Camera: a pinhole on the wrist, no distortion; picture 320 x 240 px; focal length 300.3 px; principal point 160.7 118.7 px. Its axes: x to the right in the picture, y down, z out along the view. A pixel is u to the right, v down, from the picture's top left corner.
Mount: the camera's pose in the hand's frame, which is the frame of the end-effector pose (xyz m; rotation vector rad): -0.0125 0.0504 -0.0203 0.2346 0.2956 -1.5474
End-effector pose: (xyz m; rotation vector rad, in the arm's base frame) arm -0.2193 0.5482 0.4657 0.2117 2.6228 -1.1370
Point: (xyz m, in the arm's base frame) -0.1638 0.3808 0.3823
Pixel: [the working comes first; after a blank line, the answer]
In the camera's frame: 0.0190 -0.0279 0.2262

185.9 81.7
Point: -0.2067 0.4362 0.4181
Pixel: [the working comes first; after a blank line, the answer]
In the camera's frame: 0.0404 0.0061 0.1586

237.3 130.2
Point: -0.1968 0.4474 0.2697
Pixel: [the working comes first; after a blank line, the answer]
In the camera's frame: -0.0960 0.0404 0.2081

22.2 177.1
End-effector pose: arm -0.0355 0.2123 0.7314 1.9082 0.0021 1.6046
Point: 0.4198 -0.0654 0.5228
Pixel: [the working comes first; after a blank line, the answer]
In the camera's frame: -0.0904 -0.1860 0.5578

112.0 18.6
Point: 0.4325 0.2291 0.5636
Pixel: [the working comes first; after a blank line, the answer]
In the camera's frame: 0.1600 -0.0302 0.5176

253.5 101.2
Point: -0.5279 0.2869 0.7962
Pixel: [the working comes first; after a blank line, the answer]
In the camera's frame: 0.0458 -0.0087 -0.4655

behind the camera
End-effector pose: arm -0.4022 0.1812 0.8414 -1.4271 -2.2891 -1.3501
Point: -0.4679 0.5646 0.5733
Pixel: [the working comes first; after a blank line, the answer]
In the camera's frame: 0.0496 0.1436 0.4897

191.1 206.7
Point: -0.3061 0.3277 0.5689
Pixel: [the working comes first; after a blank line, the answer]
In the camera's frame: 0.0084 -0.0976 0.3398

168.1 32.5
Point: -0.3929 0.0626 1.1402
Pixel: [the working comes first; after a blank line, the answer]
In the camera's frame: -0.0359 0.0940 -0.2648

behind the camera
